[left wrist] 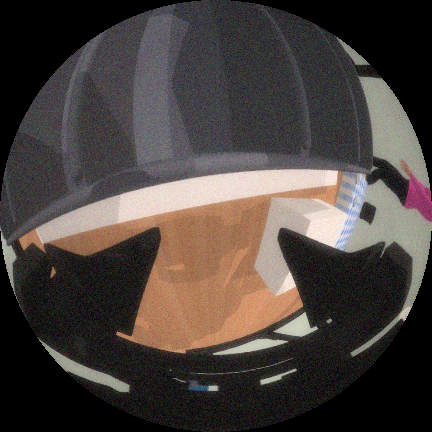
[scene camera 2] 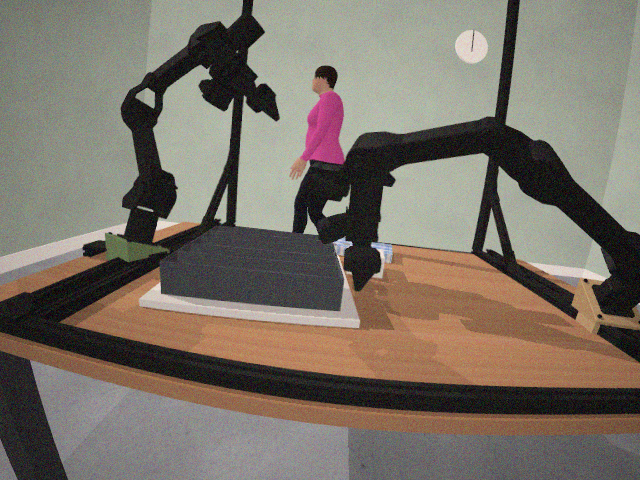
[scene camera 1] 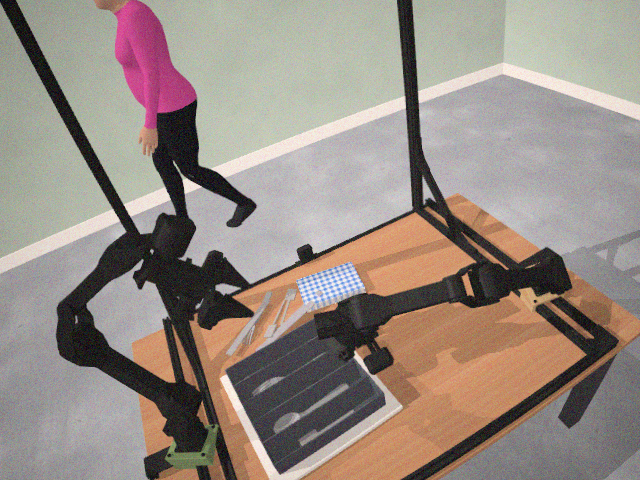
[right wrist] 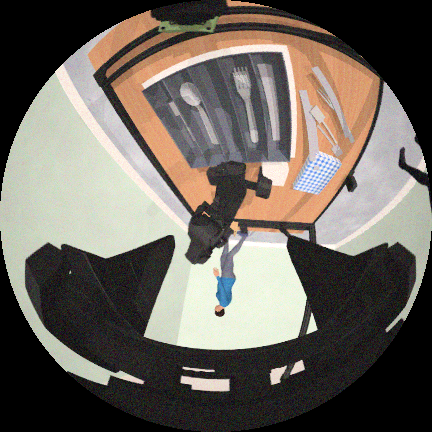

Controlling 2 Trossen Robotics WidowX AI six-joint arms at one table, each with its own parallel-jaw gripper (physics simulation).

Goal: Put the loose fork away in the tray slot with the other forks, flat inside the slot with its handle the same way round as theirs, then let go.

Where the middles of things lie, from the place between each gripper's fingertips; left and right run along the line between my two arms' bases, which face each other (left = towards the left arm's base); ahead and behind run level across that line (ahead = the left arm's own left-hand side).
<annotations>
Now: the white block [left wrist: 312,217] 9 cm behind my left hand, 1 cm to the left of it and 1 cm above it. Round my left hand: dark cutlery tray [scene camera 1: 297,392] 18 cm to the right, 5 cm ahead, 2 cm above.
The dark cutlery tray is 4 cm ahead of my right hand, 2 cm to the left of it and 29 cm below it. Also, from my right hand: white block 9 cm behind, 22 cm to the left, 30 cm below.
</annotations>
